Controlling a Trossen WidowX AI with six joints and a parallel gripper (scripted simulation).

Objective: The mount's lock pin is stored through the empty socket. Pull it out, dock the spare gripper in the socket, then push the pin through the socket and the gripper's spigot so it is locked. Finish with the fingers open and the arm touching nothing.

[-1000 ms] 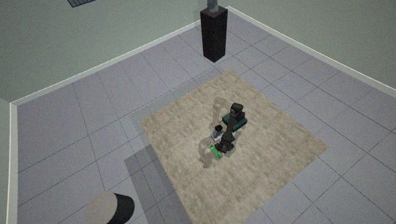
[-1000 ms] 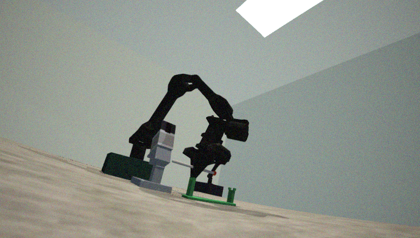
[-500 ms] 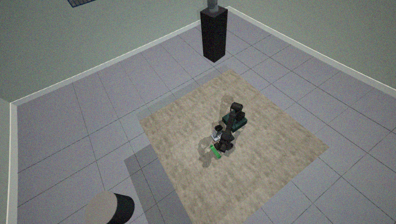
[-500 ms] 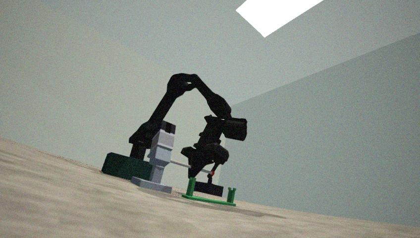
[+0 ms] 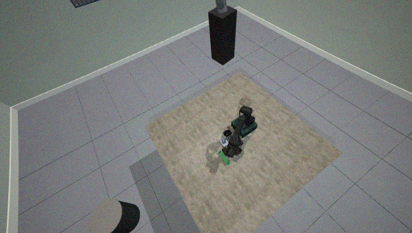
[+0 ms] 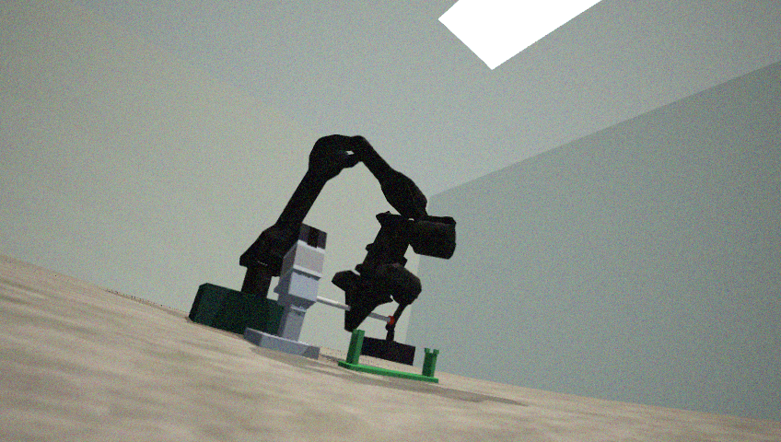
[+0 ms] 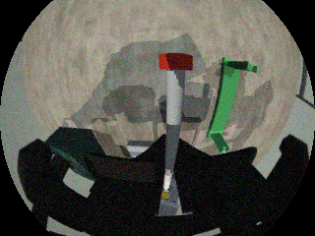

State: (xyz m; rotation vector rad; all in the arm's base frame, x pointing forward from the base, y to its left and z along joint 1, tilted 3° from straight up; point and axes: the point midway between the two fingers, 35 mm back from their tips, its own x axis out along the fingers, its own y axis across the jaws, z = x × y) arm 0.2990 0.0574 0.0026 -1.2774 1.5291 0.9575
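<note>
Right now my gripper tip is 20 mm past the socket and 90 mm to the left of it. From my gripper tip the other things lie so: spare gripper: 30 mm behind, 90 mm to the right, 80 mm above; rack: 100 mm ahead, 10 mm to the left, 20 mm below.
</note>
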